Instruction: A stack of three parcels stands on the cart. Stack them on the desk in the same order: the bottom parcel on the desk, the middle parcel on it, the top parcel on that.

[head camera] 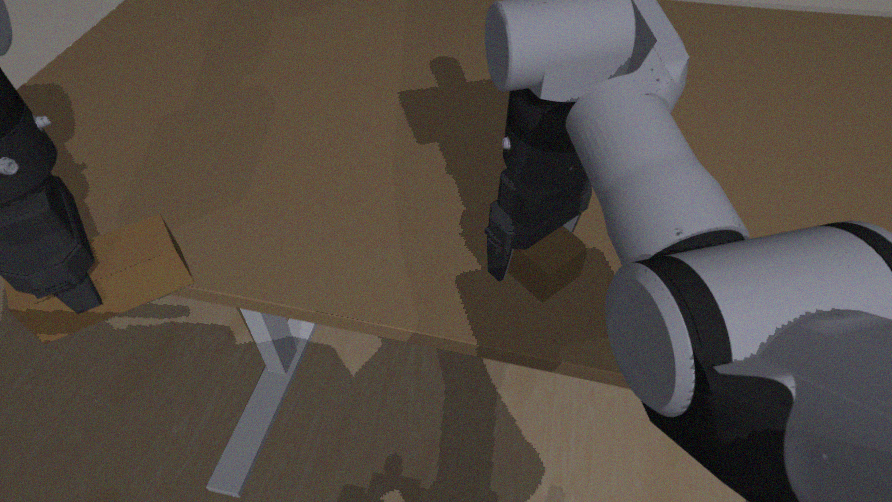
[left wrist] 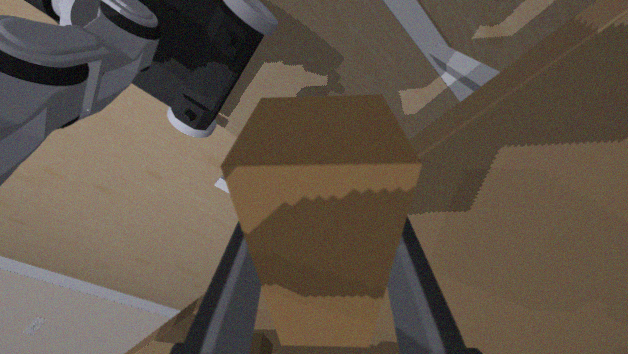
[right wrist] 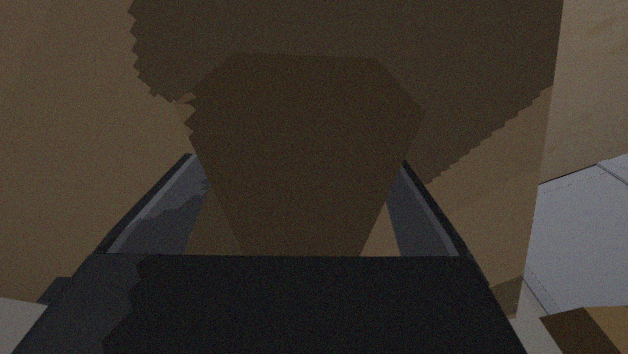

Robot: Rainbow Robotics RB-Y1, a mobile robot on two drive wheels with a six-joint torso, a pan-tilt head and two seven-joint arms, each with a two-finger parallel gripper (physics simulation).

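Places are measured from the robot's base along level axes (x ahead, y left, z up), in centimetres.
Pixels of known places: left gripper, between the fingertips: [head camera: 82,283] [left wrist: 322,219]; right gripper, between the fingertips: [head camera: 531,250] [right wrist: 297,169].
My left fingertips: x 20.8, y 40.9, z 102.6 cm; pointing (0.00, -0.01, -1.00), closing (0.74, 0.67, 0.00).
Behind a point stands the place of what it marks.
A brown parcel [head camera: 140,262] @[x 22.3, y 35.2, z 105.1 cm] [left wrist: 325,240] @[x 19.8, y 42.2, z 105.0 cm] is held between the fingers of my left gripper [head camera: 81,299] @[x 20.8, y 40.9, z 102.6 cm] [left wrist: 322,219] @[x 20.8, y 40.9, z 102.6 cm], at the desk's front edge at the far left of the head view. My right gripper [head camera: 536,249] @[x 37.9, y 0.4, z 96.4 cm] [right wrist: 297,169] @[x 37.9, y 0.4, z 96.4 cm] is open, with its fingers on either side of another brown parcel [head camera: 549,271] @[x 32.3, y -1.5, z 100.1 cm] [right wrist: 305,150] @[x 34.9, y -2.4, z 100.1 cm], which sits in shadow on the desk [head camera: 343,187] @[x 44.9, y 24.7, z 95.1 cm] [left wrist: 525,260] @[x 46.7, y 43.6, z 95.1 cm] [right wrist: 60,150] @[x 48.9, y -8.8, z 95.1 cm] near its front edge. Part of a brown parcel [right wrist: 607,325] @[x 23.5, y 33.9, z 101.7 cm] shows at the lower right of the right wrist view; I cannot tell which one. The cart cannot be made out.
A grey desk leg [head camera: 255,418] [left wrist: 415,25] stands below the desk's front edge. My right forearm [head camera: 655,168] @[x 22.9, y -5.3, z 123.1 cm] reaches over the desk. A light grey panelled surface [right wrist: 580,240] @[x -34.0, y 193.1, z 46.8 cm] shows at the right of the right wrist view. Shadows cover much of the floor.
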